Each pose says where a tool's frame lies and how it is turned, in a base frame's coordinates. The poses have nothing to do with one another.
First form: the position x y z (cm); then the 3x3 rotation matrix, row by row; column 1 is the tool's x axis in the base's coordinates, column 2 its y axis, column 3 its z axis. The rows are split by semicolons.
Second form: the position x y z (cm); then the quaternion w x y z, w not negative. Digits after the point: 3 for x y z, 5 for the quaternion.
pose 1, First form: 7.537, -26.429, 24.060; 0.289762, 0.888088, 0.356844; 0.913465, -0.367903, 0.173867; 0.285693, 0.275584, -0.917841
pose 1, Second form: 7.537, -26.429, 24.060, 0.03169, 0.80242, 0.56129, 0.20019
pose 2, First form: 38.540, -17.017, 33.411; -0.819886, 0.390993, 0.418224; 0.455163, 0.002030, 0.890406; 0.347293, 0.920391, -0.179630
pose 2, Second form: 38.540, -17.017, 33.411, 0.02507, 0.29905, 0.70738, 0.63997
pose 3, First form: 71.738, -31.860, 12.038; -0.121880, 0.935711, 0.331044; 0.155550, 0.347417, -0.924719; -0.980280, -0.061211, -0.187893
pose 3, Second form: 71.738, -31.860, 12.038, 0.50932, 0.42385, 0.64366, -0.38294
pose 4, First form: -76.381, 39.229, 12.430; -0.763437, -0.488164, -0.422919; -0.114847, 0.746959, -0.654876; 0.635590, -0.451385, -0.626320
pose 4, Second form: -76.381, 39.229, 12.430, 0.29883, 0.17024, -0.88554, 0.31231
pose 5, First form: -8.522, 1.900, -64.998; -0.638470, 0.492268, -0.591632; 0.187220, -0.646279, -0.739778; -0.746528, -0.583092, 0.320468
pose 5, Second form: -8.522, 1.900, -64.998, 0.09450, 0.41453, 0.40979, -0.80703
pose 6, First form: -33.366, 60.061, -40.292; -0.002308, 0.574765, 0.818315; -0.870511, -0.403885, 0.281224; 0.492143, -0.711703, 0.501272
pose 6, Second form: -33.366, 60.061, -40.292, 0.52323, -0.47442, 0.15585, -0.69056
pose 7, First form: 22.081, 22.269, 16.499; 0.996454, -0.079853, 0.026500; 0.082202, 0.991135, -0.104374; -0.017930, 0.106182, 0.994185
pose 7, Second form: 22.081, 22.269, 16.499, 0.99772, 0.05276, 0.01113, 0.04061
